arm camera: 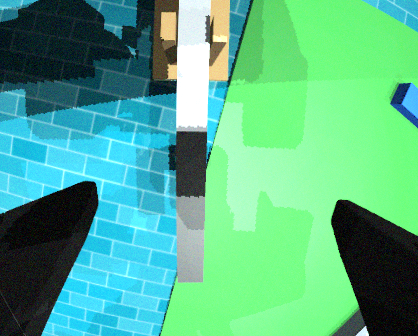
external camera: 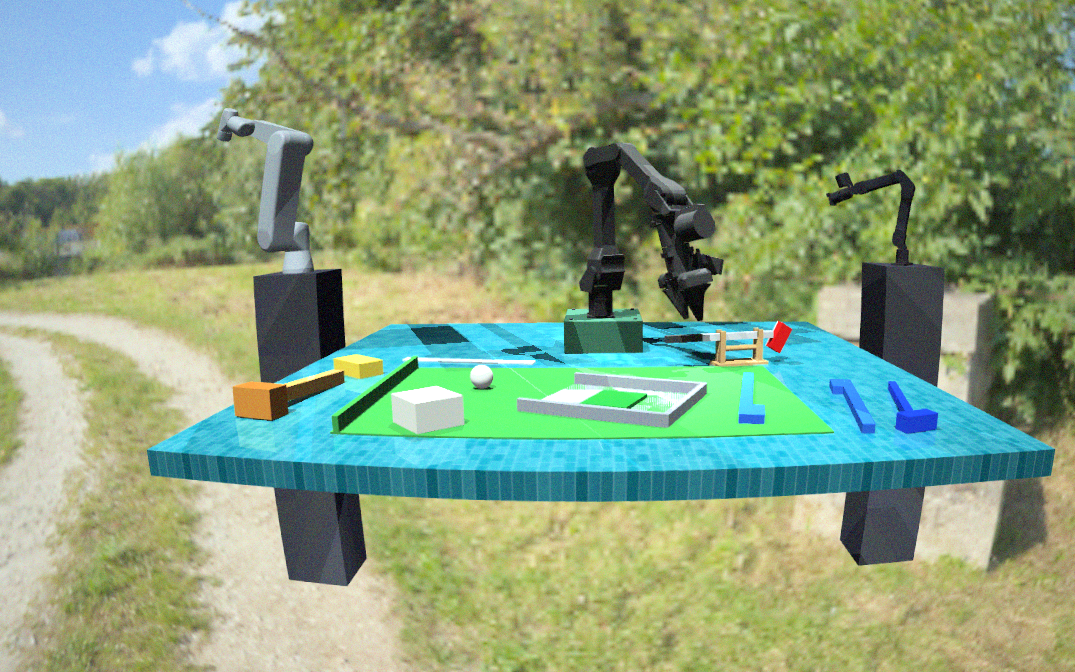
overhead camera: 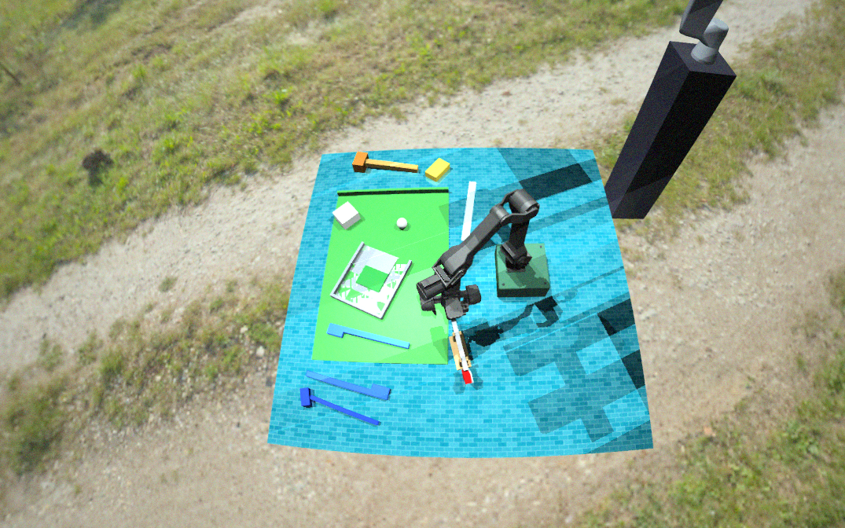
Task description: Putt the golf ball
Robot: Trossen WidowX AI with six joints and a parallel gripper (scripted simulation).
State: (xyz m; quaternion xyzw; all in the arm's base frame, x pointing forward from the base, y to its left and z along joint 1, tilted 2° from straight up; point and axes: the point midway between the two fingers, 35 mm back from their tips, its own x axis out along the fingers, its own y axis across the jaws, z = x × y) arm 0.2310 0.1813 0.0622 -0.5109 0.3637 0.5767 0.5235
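Now: gripper tip 4 cm past the red putter, 9 cm to the right of it and 4 cm above it. The rest, counted from my gripper tip: white golf ball: 19 cm ahead, 40 cm to the right, 7 cm below; then grey frame: 29 cm ahead, 15 cm to the right, 9 cm below; then wooden stand: 4 cm behind, 11 cm to the left, 7 cm below.
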